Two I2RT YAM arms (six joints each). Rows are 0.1 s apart.
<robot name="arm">
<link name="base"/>
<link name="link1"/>
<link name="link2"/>
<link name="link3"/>
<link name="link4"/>
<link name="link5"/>
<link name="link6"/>
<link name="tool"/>
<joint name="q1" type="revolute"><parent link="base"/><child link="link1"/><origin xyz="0 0 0.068"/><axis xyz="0 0 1"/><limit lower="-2.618" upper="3.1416"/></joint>
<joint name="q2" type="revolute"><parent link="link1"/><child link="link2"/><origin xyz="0.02 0.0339 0.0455" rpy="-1.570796 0 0"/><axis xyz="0 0 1"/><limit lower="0" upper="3.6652"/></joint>
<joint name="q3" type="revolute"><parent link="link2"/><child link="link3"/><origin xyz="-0.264 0 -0.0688" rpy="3.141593 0 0"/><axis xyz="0 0 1"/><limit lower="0" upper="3.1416"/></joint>
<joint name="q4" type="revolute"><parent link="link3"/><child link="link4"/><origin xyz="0.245 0.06 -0.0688"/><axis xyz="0 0 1"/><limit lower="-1.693" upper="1.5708"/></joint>
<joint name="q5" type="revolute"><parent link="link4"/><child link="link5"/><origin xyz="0.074 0.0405 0.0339" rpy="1.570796 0 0"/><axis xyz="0 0 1"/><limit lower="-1.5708" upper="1.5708"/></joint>
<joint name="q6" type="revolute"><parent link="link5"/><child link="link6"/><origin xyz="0.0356 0 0.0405" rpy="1.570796 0 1.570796"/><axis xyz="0 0 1"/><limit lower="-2.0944" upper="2.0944"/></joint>
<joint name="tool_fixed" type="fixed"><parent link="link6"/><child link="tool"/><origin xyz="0 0 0" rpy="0 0 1.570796"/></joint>
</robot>
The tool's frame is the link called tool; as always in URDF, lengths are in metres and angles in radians.
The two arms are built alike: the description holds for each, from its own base.
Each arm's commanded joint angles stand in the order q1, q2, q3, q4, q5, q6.
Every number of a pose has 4 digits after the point.
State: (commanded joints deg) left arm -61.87 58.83 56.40 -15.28 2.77 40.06; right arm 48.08 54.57 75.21 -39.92 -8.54 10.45
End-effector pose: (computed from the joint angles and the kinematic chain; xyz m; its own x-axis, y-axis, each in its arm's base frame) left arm 0.1093 -0.2081 0.3556 0.4711 0.4823 -0.7386 0.7831 0.1567 0.6018; right arm 0.1151 0.1361 0.4351 -0.3674 -0.1407 -0.9194 -0.7757 0.5917 0.2194
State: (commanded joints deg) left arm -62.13 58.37 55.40 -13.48 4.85 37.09; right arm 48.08 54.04 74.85 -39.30 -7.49 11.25
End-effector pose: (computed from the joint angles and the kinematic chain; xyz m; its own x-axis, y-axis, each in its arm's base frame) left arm 0.1069 -0.2085 0.3545 0.4485 0.4374 -0.7795 0.8127 0.1634 0.5593; right arm 0.1144 0.1343 0.4357 -0.3678 -0.1202 -0.9221 -0.7632 0.6055 0.2256
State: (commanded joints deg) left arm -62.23 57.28 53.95 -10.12 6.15 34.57; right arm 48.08 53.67 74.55 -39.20 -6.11 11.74
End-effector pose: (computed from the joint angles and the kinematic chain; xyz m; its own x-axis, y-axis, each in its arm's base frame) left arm 0.1046 -0.2068 0.3558 0.4375 0.3800 -0.8150 0.8259 0.1888 0.5313; right arm 0.1141 0.1327 0.4352 -0.3699 -0.1091 -0.9226 -0.7477 0.6244 0.2259
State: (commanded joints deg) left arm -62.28 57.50 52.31 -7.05 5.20 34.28; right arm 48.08 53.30 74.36 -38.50 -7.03 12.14
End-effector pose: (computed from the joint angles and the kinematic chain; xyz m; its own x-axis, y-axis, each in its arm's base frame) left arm 0.1062 -0.2091 0.3505 0.4383 0.3718 -0.8183 0.8180 0.2123 0.5346; right arm 0.1127 0.1321 0.4364 -0.3675 -0.0968 -0.9250 -0.7561 0.6102 0.2365
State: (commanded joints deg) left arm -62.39 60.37 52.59 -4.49 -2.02 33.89; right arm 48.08 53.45 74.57 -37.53 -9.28 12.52
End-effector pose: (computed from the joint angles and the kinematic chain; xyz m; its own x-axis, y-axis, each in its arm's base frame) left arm 0.1158 -0.2187 0.3460 0.4031 0.4316 -0.8070 0.7768 0.3048 0.5511; right arm 0.1122 0.1336 0.4390 -0.3658 -0.0872 -0.9266 -0.7769 0.5769 0.2524
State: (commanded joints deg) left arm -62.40 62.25 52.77 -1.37 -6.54 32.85; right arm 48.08 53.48 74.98 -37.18 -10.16 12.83
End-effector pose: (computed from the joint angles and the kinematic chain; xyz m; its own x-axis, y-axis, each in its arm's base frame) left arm 0.1222 -0.2250 0.3454 0.3762 0.4436 -0.8134 0.7434 0.3795 0.5508; right arm 0.1115 0.1335 0.4418 -0.3639 -0.0781 -0.9282 -0.7847 0.5626 0.2603
